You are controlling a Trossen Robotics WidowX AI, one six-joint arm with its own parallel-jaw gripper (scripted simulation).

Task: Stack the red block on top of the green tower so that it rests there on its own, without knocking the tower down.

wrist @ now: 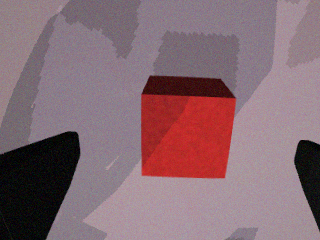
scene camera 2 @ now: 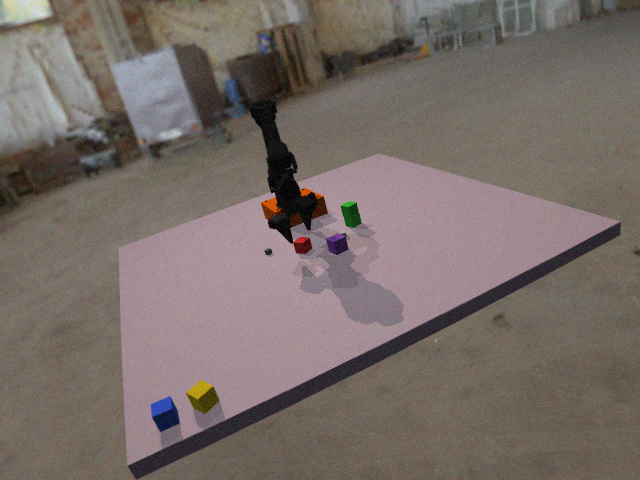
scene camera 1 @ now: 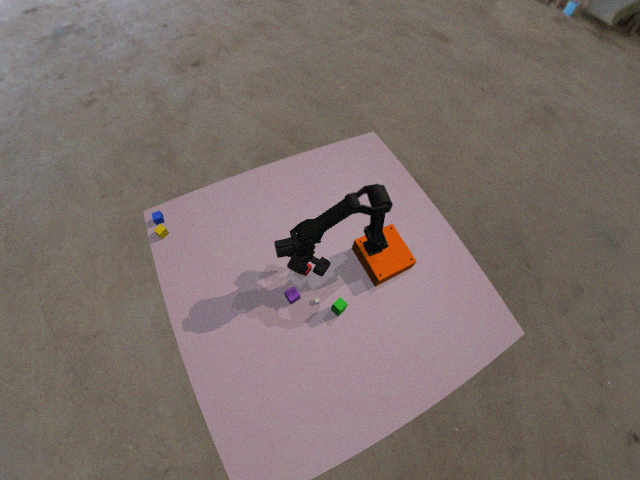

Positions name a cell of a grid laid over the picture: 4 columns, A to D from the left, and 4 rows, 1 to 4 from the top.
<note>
My gripper (scene camera 2: B2) is open, holding nothing. Also in view: a red block (wrist: C3) and a yellow block (scene camera 2: B4).
My gripper shows as well in the wrist view (wrist: C3). The wrist view misses the yellow block: it is out of frame.
</note>
